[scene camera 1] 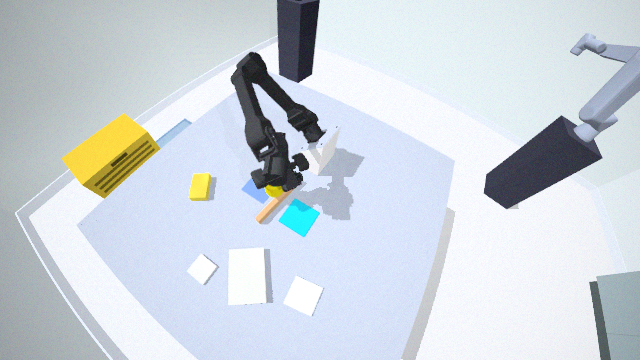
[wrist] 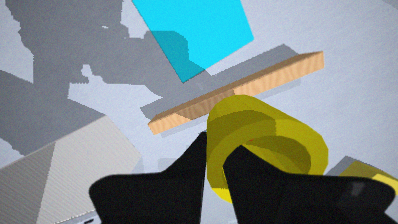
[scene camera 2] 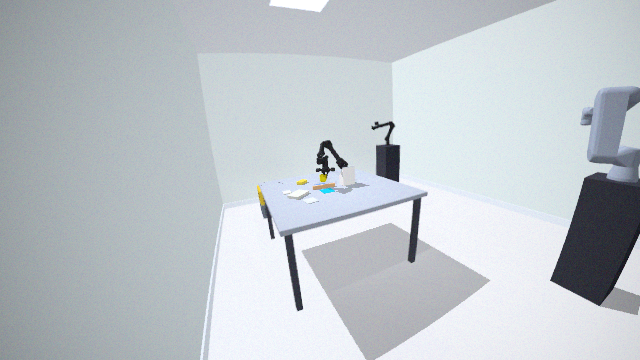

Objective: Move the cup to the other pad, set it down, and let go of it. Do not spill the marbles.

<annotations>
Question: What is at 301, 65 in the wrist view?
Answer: A wooden bar.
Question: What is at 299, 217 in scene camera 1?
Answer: A cyan pad.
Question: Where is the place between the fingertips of the gripper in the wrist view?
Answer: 212, 136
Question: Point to a yellow cup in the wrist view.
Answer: At 285, 142
</annotations>
